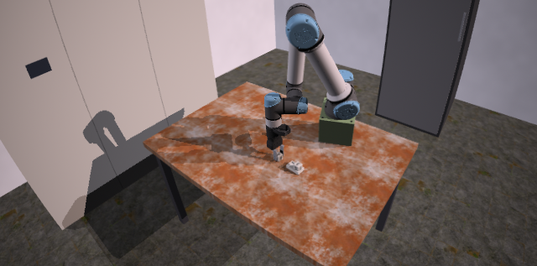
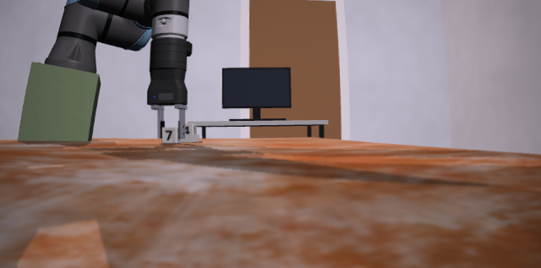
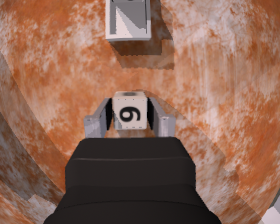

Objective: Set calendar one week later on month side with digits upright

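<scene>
The white tray is 10 mm behind my hand, 110 mm to the left of it and 20 mm below it.
</scene>
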